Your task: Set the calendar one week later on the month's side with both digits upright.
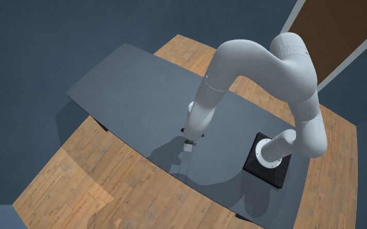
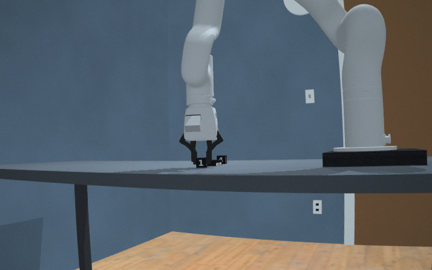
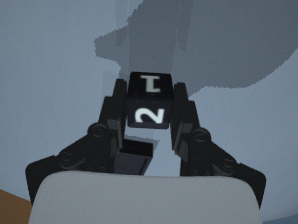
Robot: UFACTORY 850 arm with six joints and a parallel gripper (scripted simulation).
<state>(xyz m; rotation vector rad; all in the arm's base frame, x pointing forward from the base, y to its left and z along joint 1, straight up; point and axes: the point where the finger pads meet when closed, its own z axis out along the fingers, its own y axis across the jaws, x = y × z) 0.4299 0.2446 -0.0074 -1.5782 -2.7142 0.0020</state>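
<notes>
My hand is 20 mm above the calendar cube. From my hand the other things lie so: black tray 100 mm to the right, 30 mm ahead, 20 mm below.
</notes>
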